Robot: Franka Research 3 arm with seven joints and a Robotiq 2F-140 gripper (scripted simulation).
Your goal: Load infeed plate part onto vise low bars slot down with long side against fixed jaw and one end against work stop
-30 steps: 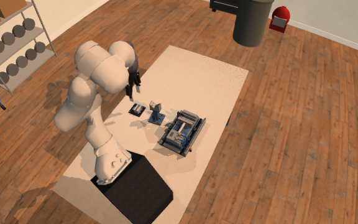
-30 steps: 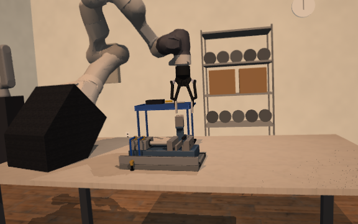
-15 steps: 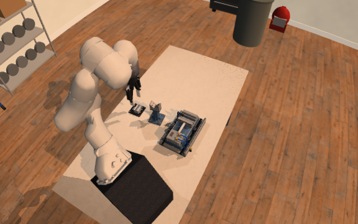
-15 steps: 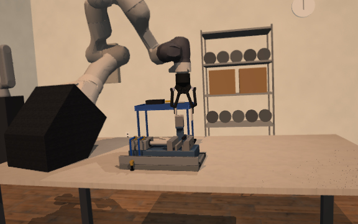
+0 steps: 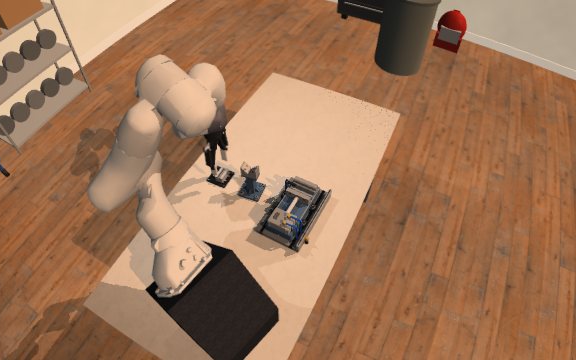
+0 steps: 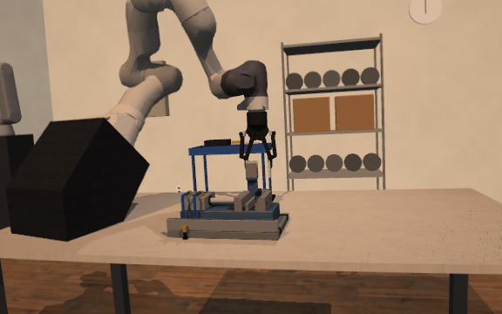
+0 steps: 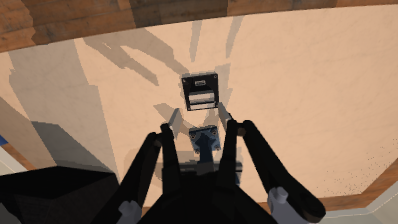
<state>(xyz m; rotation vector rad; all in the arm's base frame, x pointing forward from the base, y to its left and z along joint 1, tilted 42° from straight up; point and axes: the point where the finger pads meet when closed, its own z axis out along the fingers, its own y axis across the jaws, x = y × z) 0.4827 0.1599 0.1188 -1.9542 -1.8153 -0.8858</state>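
Right now the part is 1 cm ahead of my hand and 9 cm below it. The rest, counted from my hand: vise: 3 cm behind, 35 cm to the right, 7 cm below; dark infeed plate: 1 cm ahead, 1 cm to the left, 11 cm below.
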